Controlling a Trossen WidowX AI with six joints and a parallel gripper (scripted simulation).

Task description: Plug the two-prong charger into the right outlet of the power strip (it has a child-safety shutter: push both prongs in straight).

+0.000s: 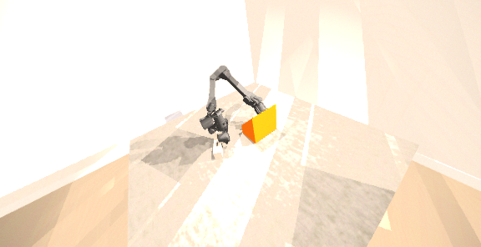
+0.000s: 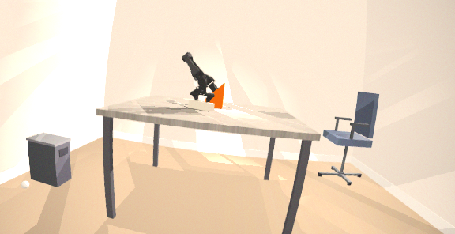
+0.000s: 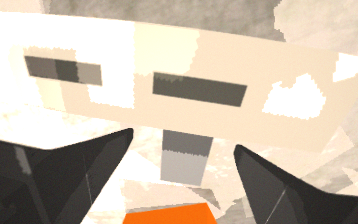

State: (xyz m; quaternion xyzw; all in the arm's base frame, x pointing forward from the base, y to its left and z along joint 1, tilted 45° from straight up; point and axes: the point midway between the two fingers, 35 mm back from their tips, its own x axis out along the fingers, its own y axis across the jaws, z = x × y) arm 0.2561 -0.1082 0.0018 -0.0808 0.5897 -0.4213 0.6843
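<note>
My gripper tip is now 2 cm short of the grey charger, 1 cm to the left of it and 1 cm below it.
</note>
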